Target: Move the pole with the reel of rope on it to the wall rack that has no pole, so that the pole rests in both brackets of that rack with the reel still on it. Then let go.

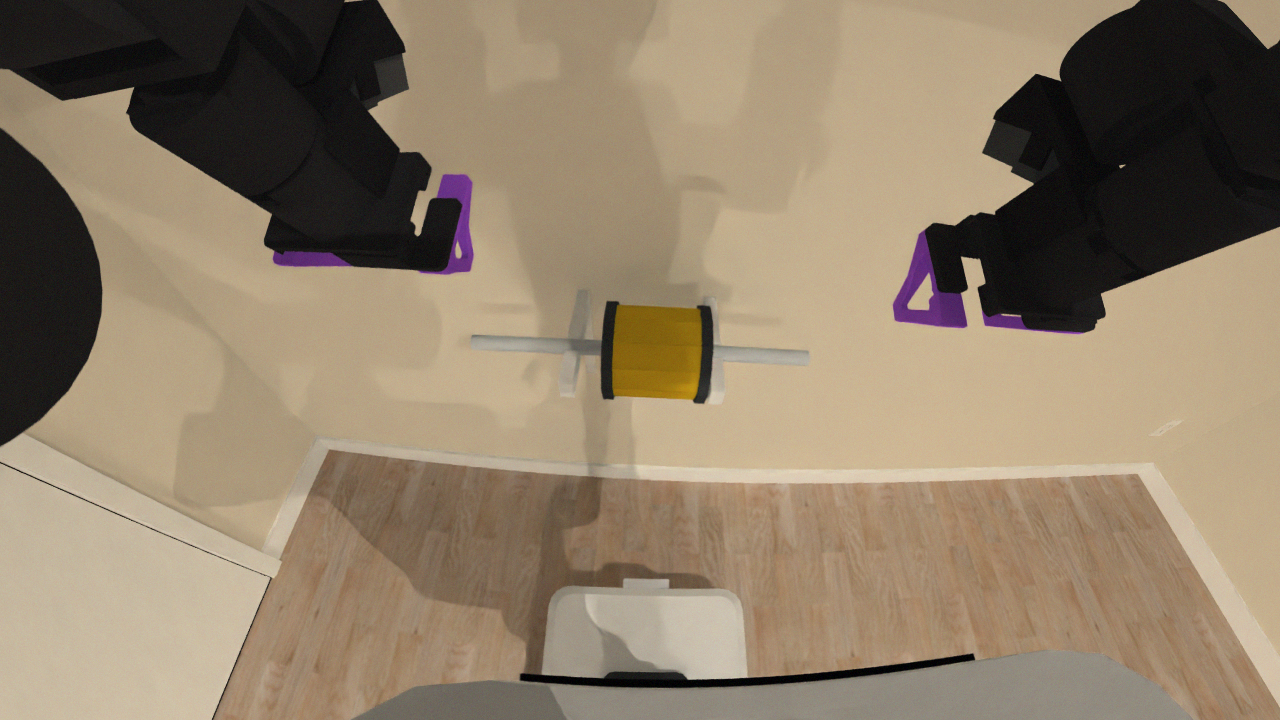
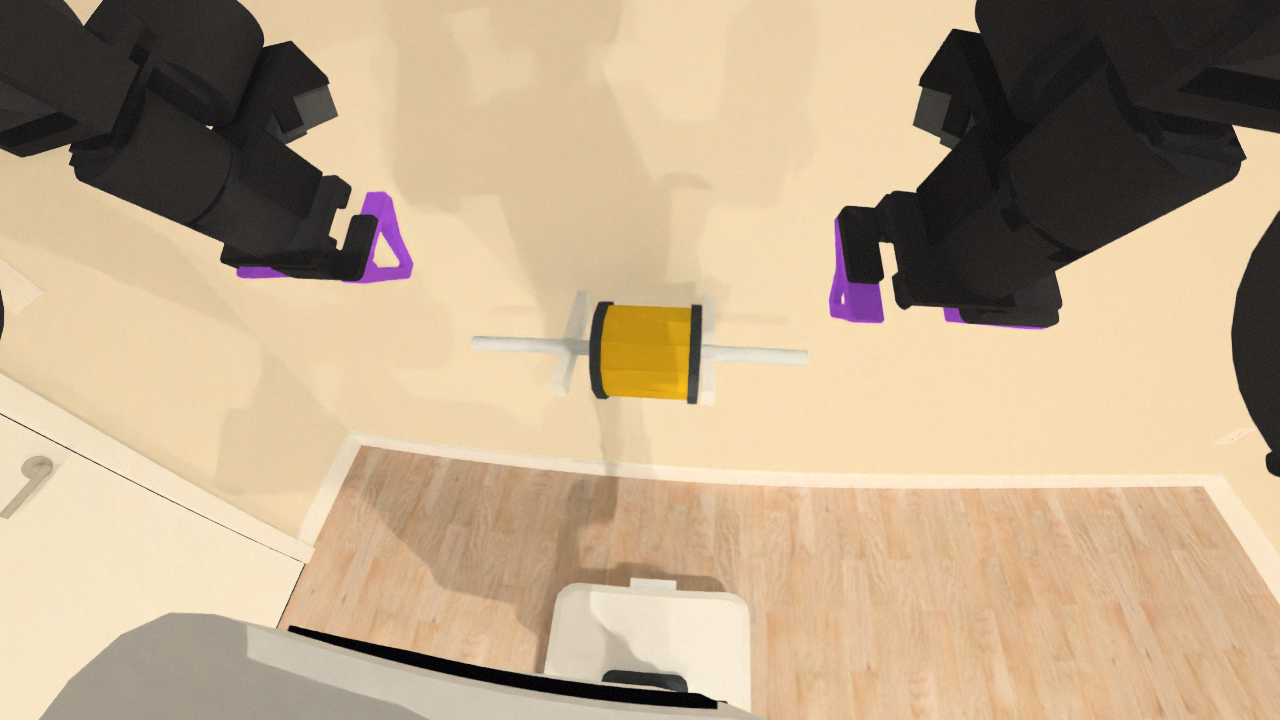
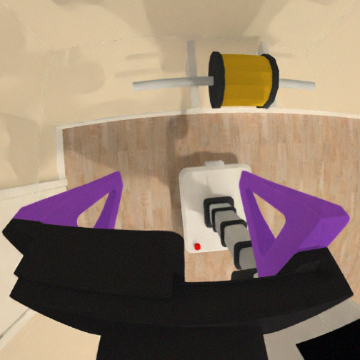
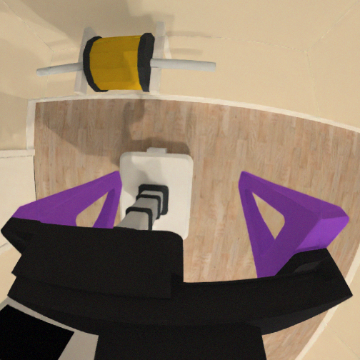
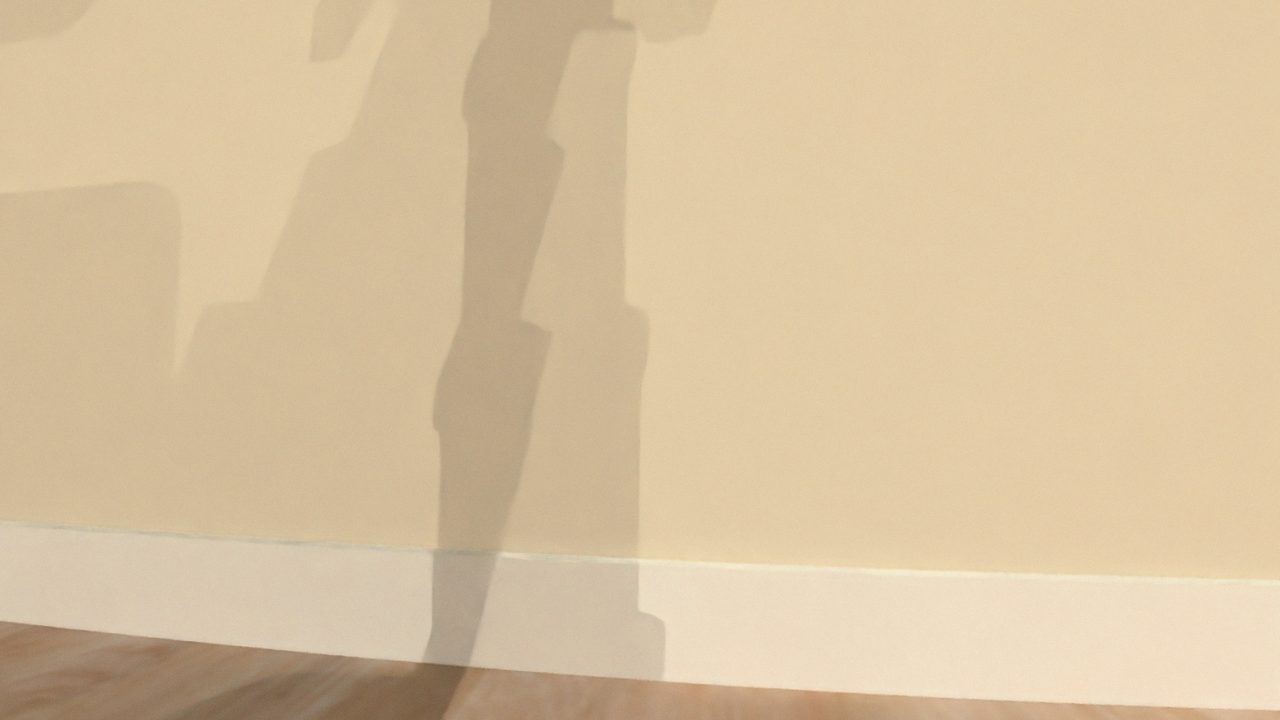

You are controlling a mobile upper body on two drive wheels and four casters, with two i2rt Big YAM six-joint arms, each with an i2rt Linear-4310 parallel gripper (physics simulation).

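Frame: origin at the left arm's base, x ahead, y left, z up, level; metres.
Where they show: left gripper, fingertip midpoint: [image 1: 416,260] [image 2: 367,269]; right gripper, fingertip midpoint: [image 1: 941,315] [image 2: 890,310].
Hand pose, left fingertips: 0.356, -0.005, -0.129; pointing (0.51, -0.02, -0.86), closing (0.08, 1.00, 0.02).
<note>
After its pixels a point has its place, as x, y, z.
A grey pole [image 1: 523,343] @[0.623, 0.029, -0.525] [image 2: 519,343] @[0.624, 0.031, -0.525] [image 3: 160,84] [image 4: 190,65] lies level across a wall rack, with a yellow reel [image 1: 657,351] @[0.570, -0.218, -0.478] [image 2: 646,351] @[0.570, -0.221, -0.477] [image 3: 247,80] [image 4: 115,62] between its two white brackets. The left bracket [image 1: 568,376] @[0.551, -0.065, -0.528] [image 2: 563,376] @[0.551, -0.072, -0.528] shows clearly; the right bracket [image 1: 717,390] @[0.530, -0.324, -0.528] [image 2: 708,385] @[0.541, -0.327, -0.528] is partly behind the reel's black flange. The rack without a pole does not show. My left gripper [image 1: 380,264] [image 2: 322,275] [image 3: 180,177] is open and empty, above and left of the pole. My right gripper [image 1: 977,324] [image 2: 913,320] @[0.327, -0.437, -0.144] [image 4: 179,177] is open and empty, right of the pole.
The rack hangs on a beige wall, above a white baseboard [image 1: 805,477] @[0.746, -0.816, -1.358] [image 5: 895,626] @[0.758, -0.381, -1.359] and wooden floor [image 1: 850,573] @[0.394, -0.941, -1.410]. A white door [image 1: 116,573] @[0.133, 1.116, -0.874] [image 2: 134,537] @[0.139, 1.115, -0.774] stands at the lower left. My white base [image 1: 644,622] @[0.229, -0.221, -1.150] [image 2: 648,617] @[0.243, -0.221, -1.150] [image 3: 192,220] [image 4: 177,200] faces the rack.
</note>
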